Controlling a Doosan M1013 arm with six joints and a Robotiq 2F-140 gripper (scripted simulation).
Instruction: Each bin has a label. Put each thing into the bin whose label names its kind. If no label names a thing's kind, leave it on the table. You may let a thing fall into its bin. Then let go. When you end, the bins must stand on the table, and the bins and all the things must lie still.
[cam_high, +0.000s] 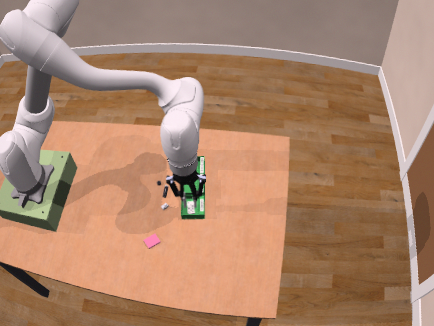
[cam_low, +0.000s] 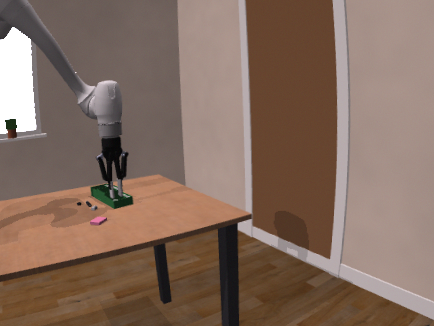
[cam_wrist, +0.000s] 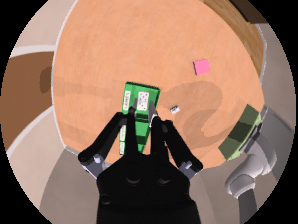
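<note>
Now: hand 50 mm above the white thing. The rest, counted from my hand: black bar (110 mm behind, 60 mm to the left, 60 mm below); then small dark piece (140 mm behind, 90 mm to the left, 60 mm below); then small white piece (100 mm behind, 60 mm below).
</note>
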